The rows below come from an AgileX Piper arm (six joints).
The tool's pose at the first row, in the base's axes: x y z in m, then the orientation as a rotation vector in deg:
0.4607 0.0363 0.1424 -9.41 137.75 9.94
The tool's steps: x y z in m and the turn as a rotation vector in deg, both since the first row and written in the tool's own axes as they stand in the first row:
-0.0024 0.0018 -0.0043 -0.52 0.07 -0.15
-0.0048 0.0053 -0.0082 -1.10 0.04 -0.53
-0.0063 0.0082 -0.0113 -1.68 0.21 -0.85
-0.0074 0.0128 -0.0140 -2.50 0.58 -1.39
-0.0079 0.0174 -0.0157 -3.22 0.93 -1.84
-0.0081 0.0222 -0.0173 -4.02 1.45 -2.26
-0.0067 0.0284 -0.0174 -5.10 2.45 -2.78
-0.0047 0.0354 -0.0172 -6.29 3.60 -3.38
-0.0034 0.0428 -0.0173 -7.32 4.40 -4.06
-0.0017 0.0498 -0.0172 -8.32 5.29 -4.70
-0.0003 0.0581 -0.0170 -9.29 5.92 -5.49
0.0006 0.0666 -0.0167 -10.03 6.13 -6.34
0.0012 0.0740 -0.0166 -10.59 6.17 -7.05
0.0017 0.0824 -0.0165 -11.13 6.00 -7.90
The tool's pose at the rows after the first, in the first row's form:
0.4594 0.0375 0.1473 -9.84 137.77 10.49
0.4580 0.0405 0.1521 -10.56 137.66 11.02
0.4566 0.0429 0.1556 -11.23 137.76 11.56
0.4549 0.0470 0.1587 -12.31 138.00 12.29
0.4534 0.0513 0.1607 -13.23 138.23 12.94
0.4517 0.0558 0.1624 -14.17 138.62 13.69
0.4496 0.0617 0.1620 -15.45 139.44 14.73
0.4471 0.0685 0.1611 -16.90 140.37 15.87
0.4448 0.0757 0.1609 -18.33 140.95 16.79
0.4425 0.0824 0.1602 -19.72 141.60 17.69
0.4402 0.0905 0.1598 -21.24 141.97 18.49
0.4383 0.0989 0.1597 -22.66 141.92 18.99
0.4367 0.1061 0.1598 -23.79 141.75 19.34
0.4350 0.1144 0.1600 -25.05 141.34 19.60

